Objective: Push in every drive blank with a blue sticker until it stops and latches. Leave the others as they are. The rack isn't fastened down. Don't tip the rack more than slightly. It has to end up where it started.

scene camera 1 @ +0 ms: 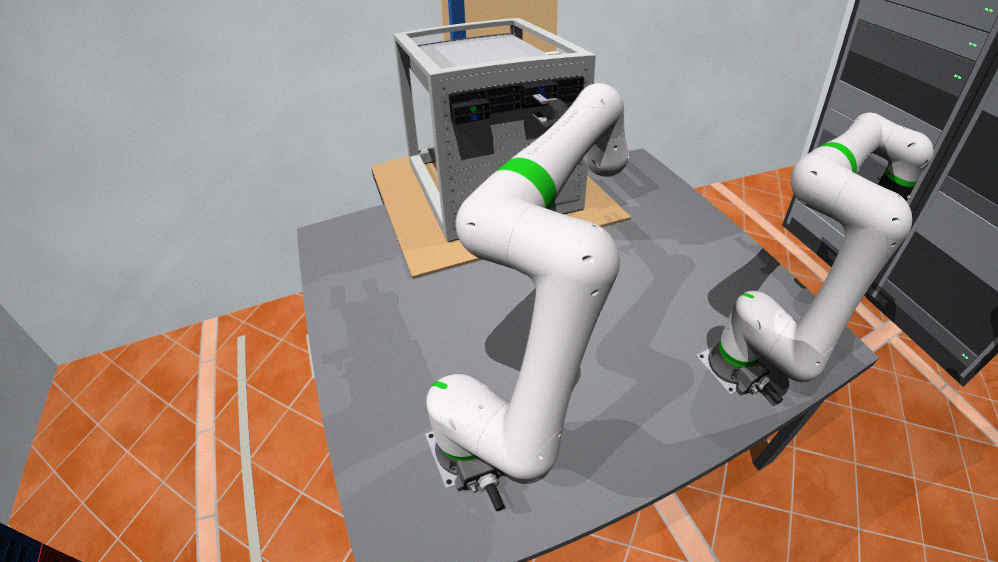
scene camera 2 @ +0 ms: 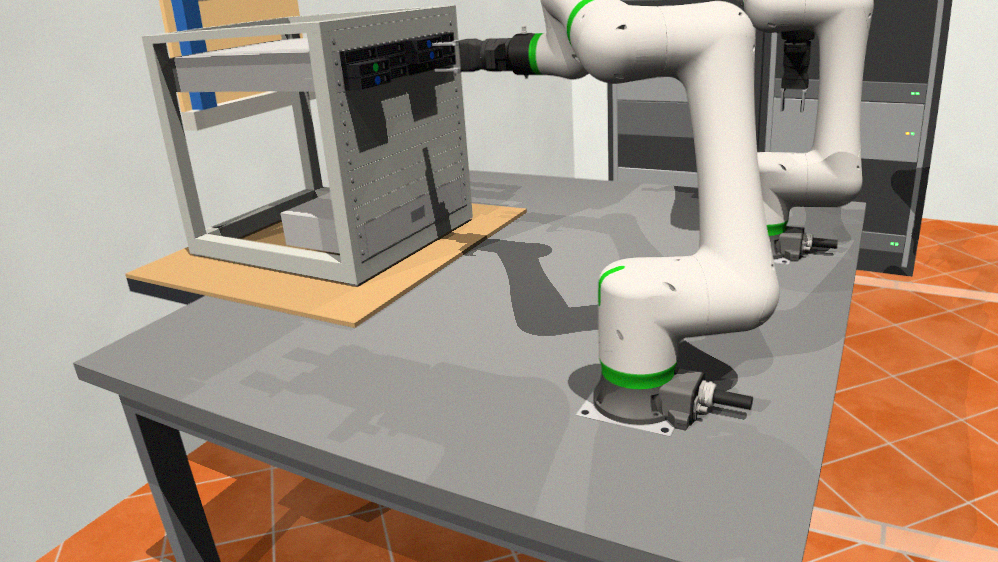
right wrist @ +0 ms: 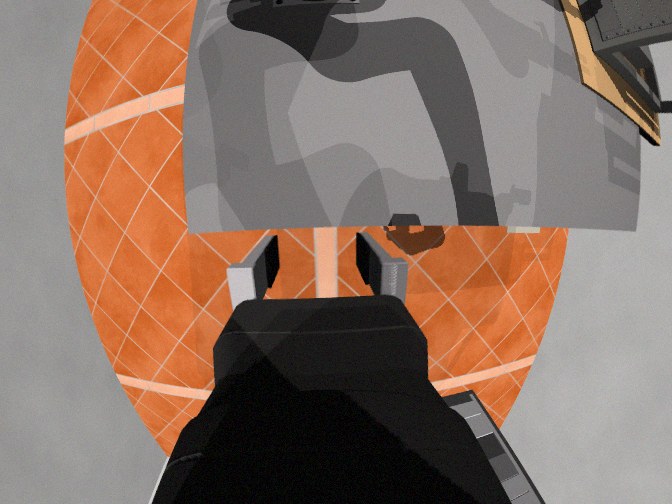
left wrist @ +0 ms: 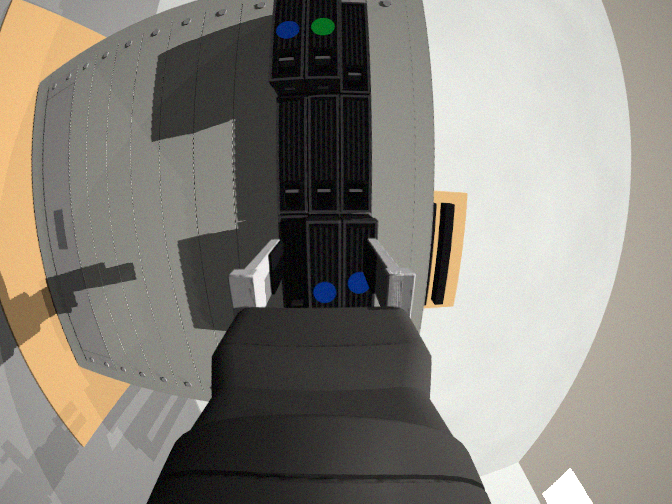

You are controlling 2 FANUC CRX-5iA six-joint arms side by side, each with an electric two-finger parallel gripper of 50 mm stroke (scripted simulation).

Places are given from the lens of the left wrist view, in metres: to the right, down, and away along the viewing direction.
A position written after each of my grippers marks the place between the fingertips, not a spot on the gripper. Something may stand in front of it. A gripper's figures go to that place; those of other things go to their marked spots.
my left gripper (left wrist: 323, 255): -0.01, 0.00, 0.17
grey rack (left wrist: 154, 172): -0.19, -0.09, 0.23
blue-stickered blank (left wrist: 355, 292): 0.02, 0.03, 0.22
The marked spots on the blue-stickered blank and the grey rack are 0.24 m apart.
